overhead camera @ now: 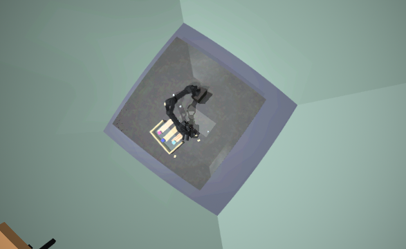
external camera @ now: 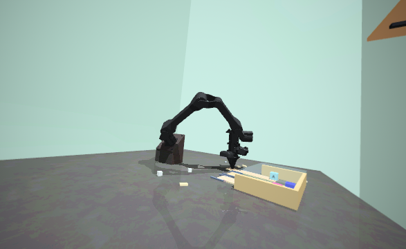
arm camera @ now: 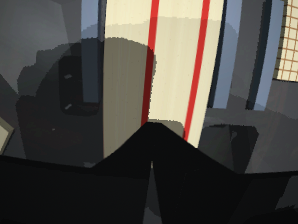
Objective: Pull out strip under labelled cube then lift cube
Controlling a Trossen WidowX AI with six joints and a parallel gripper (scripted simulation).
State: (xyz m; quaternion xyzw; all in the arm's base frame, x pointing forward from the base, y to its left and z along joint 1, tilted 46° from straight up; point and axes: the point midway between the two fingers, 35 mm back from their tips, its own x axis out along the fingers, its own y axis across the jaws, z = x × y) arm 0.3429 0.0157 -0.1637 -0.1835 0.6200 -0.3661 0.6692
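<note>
The grid-patterned strip lies 13 cm to the right of my gripper tip and 13 cm ahead of it.
</note>
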